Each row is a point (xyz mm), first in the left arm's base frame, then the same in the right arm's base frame.
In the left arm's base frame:
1: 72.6 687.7 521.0
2: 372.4 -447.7 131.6
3: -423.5 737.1 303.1
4: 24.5 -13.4 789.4
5: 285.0 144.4 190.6
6: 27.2 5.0 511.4
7: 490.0 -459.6 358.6
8: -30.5 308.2 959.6
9: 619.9 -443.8 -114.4
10: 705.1 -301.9 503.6
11: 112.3 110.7 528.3
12: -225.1 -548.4 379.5
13: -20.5 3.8 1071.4
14: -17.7 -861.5 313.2
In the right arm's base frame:
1: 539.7 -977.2 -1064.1
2: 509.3 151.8 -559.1
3: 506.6 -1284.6 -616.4
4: 14.3 -463.0 -904.6
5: 669.9 -383.5 -781.3
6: 242.1 -450.3 -744.7
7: 379.0 208.4 -772.0
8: -10.6 -771.1 -1104.4
9: 817.0 315.3 -578.2
10: 428.2 192.0 -1071.1
11: 311.5 -488.0 -856.3
12: 0.8 -136.6 -264.4
13: -221.0 -529.4 -1053.1
14: 16.7 243.3 -234.6

